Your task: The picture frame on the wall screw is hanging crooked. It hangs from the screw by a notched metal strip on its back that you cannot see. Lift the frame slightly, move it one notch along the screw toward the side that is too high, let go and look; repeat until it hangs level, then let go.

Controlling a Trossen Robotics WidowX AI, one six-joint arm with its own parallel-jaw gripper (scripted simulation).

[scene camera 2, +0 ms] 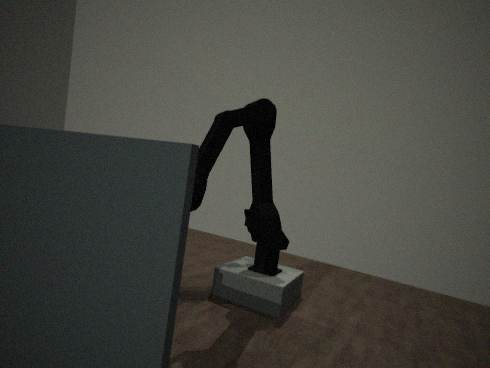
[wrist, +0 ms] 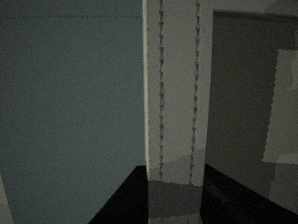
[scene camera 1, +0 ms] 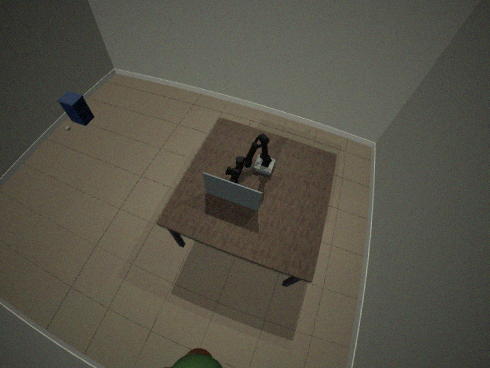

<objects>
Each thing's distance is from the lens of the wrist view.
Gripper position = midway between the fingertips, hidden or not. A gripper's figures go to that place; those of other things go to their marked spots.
gripper (wrist: 170,174): 10 cm
picture frame (wrist: 213,84): 10 cm
wall panel (wrist: 79,79): 11 cm
</objects>
